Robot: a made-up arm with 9 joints.
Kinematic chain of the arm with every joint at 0, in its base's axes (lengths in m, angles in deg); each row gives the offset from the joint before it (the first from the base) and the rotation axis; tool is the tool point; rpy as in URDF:
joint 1: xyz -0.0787 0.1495 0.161 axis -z
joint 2: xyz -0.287 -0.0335 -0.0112 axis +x
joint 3: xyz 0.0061 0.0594 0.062 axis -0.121 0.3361 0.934
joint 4: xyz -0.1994 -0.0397 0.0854 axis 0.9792 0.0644 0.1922
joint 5: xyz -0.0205 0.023 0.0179 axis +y
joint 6: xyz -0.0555 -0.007 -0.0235 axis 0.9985 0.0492 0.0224
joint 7: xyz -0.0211 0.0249 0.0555 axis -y
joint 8: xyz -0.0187 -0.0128 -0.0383 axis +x
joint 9: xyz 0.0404 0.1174 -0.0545 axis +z
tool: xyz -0.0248 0.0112 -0.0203 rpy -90 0 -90
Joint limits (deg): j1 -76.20..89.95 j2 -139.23..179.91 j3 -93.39..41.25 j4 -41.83..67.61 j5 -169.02..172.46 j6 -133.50..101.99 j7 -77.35..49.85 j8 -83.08..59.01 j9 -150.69..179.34
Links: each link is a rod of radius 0.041 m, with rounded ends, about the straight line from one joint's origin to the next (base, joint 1, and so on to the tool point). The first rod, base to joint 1, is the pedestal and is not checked.
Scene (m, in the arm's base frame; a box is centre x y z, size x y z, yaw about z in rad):
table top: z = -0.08
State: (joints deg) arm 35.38 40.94 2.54 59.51 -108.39 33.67 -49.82 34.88 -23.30
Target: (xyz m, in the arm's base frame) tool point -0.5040 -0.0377 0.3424
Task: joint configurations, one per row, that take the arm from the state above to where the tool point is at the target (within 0.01 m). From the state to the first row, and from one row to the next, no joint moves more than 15 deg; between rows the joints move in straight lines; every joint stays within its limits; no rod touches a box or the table.
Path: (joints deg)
1: 22.23 45.99 6.51 51.64 -117.64 34.37 -51.08 27.64 -21.11
2: 9.07 51.05 10.48 43.76 -126.89 35.07 -52.35 20.40 -18.91
3: -4.08 56.10 14.45 35.89 -136.14 35.78 -53.61 13.17 -16.72
4: -17.23 61.16 18.42 28.01 -145.39 36.48 -54.87 5.93 -14.52

